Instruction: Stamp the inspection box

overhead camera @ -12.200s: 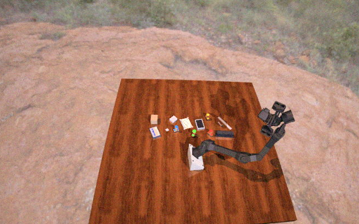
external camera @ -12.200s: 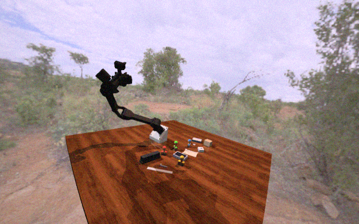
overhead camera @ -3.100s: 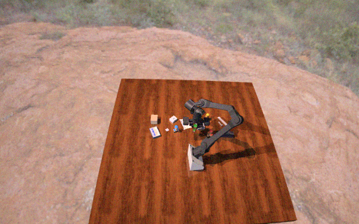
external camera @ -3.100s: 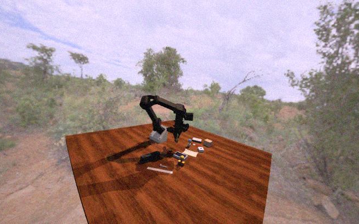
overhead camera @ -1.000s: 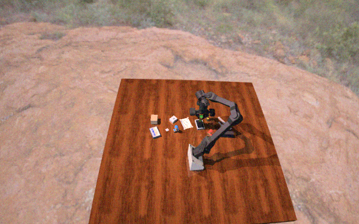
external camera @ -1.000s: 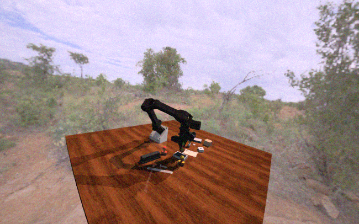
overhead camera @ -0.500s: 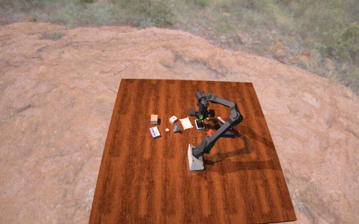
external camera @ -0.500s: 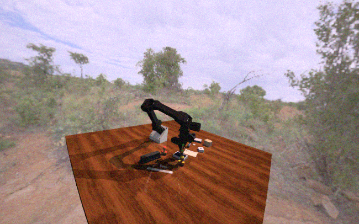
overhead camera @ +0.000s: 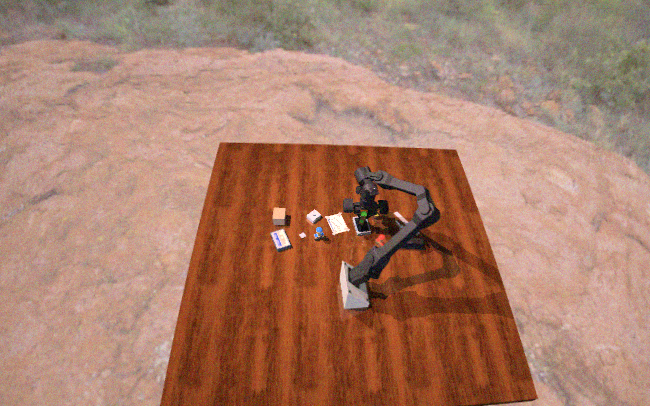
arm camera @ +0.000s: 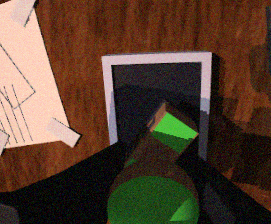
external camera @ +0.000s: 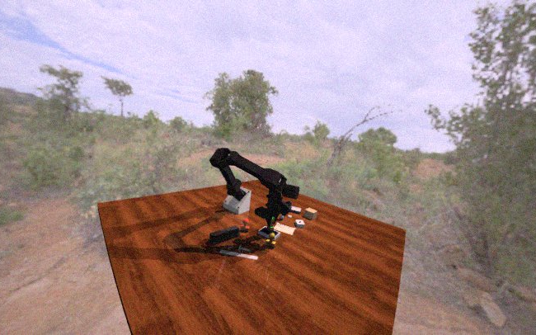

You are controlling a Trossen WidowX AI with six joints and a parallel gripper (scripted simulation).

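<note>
Now: gripper tip 50 mm above the ink pad. From my gripper tip the other things lie so: yellow-knobbed stamp 60 mm ahead, 60 mm to the right, 30 mm below; red-knobbed stamp 90 mm behind, 80 mm to the right, 30 mm below; card 110 mm to the left, 60 mm below.
</note>
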